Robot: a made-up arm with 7 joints.
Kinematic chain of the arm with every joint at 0, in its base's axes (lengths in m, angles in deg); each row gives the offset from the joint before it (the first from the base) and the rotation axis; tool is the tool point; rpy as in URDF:
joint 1: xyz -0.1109 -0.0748 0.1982 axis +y
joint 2: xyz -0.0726 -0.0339 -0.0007 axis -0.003 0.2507 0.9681
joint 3: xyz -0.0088 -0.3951 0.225 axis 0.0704 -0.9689 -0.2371
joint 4: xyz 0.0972 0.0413 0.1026 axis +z
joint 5: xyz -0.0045 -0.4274 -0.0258 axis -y
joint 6: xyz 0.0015 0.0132 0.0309 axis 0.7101 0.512 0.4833
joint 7: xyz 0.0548 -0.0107 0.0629 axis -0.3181 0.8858 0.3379
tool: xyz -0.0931 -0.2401 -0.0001 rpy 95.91 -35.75 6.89
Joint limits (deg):
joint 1: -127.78..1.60
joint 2: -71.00..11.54
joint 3: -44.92..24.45
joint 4: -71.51..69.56
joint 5: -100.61..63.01
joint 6: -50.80..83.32
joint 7: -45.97..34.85
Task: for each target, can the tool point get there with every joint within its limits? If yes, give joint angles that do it. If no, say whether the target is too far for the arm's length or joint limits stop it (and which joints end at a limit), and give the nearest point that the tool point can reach.
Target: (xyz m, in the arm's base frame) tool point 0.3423 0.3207 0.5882
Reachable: no: joint limits stop it (at a limit: joint 2, joint 4, joint 6, joint 7) | nearest point 0.2927 -0.1492 0.5455 | short by 0.474 m
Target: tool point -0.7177 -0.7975 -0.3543
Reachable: yes | joints -52.93 -41.48 -18.41 -18.07 -70.66 46.98 16.67
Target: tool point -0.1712 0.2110 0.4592
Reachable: no: joint limits stop it (at a limit: joint 2, joint 3, joint 4, joint 5, joint 6, joint 7) | nearest point -0.2286 -0.1480 0.7078 | short by 0.440 m
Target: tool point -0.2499 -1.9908 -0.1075
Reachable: no: too far | nearest point -0.2870 -1.1724 -0.0928 | short by 0.819 m
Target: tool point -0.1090 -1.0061 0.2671
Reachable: yes | joints -70.86 -14.76 -26.82 24.58 4.17 69.23 -13.69
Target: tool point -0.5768 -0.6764 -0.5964
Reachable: yes | joints -70.78 -57.45 -3.05 4.08 -81.77 42.29 -24.43
